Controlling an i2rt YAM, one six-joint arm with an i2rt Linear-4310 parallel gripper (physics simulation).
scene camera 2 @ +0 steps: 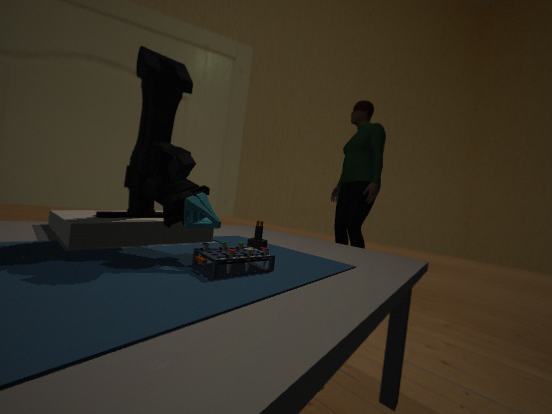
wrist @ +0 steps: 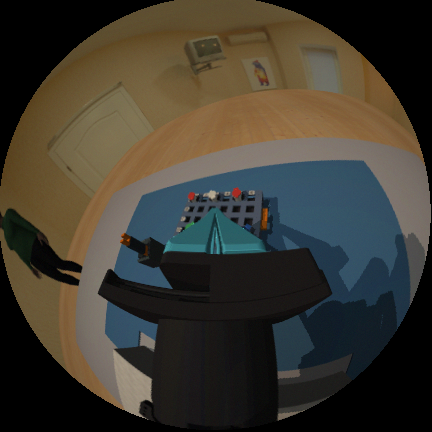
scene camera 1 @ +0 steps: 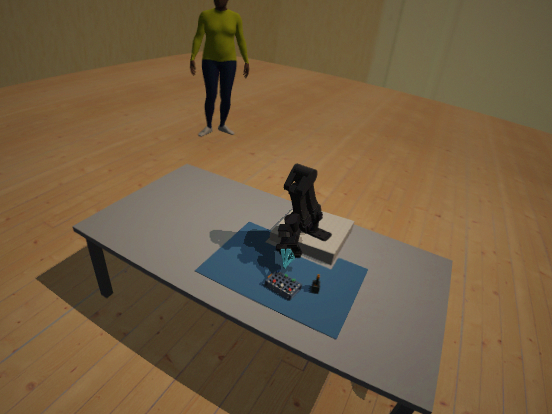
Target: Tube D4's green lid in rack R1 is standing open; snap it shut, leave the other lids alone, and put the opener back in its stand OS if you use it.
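Places are measured from the arm's base along level axes (x back, y up, z left), in metres.
Pixels of known places: gripper, between the fingertips: [scene camera 2: 219,225] [wrist: 214,212] [scene camera 1: 283,267]; arm's base, origin of its link: [scene camera 2: 141,216] [scene camera 1: 311,230].
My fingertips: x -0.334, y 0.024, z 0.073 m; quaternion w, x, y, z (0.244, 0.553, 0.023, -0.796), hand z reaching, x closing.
Note:
Ahead of a thing's pixels: the offset from my fingertips to its top centre. "spot": to the spot under its first point. Level surfaces: height alone.
Rack R1 @[dx -0.027, dy -0.031, dz +0.022 m] [scene camera 1: 268,284] [scene camera 2: 215,271] [wrist: 261,202] stands on the blue mat, holding tubes with red, white, green and blue lids. One green lid @[dx +0.003, dy -0.035, dz +0.053 m] [scene camera 1: 293,280] [scene camera 2: 240,244] [wrist: 189,226] shows on its robot-side row; another green lid @[dx +0.002, dy -0.031, dz +0.016 m] [scene camera 1: 285,275] [scene camera 2: 225,243] is hidden behind the fingers in the wrist view. Which one is D4, and whether its lid is open or snapped shut, I cannot tell. My gripper [scene camera 1: 285,266] [scene camera 2: 219,226] [wrist: 214,212] is shut and empty, its teal tips above the rack's robot side. The black opener @[dx +0.054, dy +0.008, dz +0.135 m] [scene camera 1: 318,278] [scene camera 2: 259,231] [wrist: 132,242] with orange prongs stands in its stand OS @[dx +0.054, dy -0.037, dz +0.135 m] [scene camera 1: 315,288] [scene camera 2: 257,243] [wrist: 149,252].
The blue mat @[dy -0.077 m] [scene camera 1: 230,257] [scene camera 2: 125,300] [wrist: 320,200] lies on the grey table @[dy -0.080 m] [scene camera 1: 165,215] [scene camera 2: 280,345]. The arm's pale base block [scene camera 1: 337,230] [scene camera 2: 100,235] stands behind it. An orange piece @[spot: dx -0.036, dy -0.054, dz -0.044 m] [scene camera 2: 201,259] [wrist: 265,219] sits on the rack's end. People stand beyond the table.

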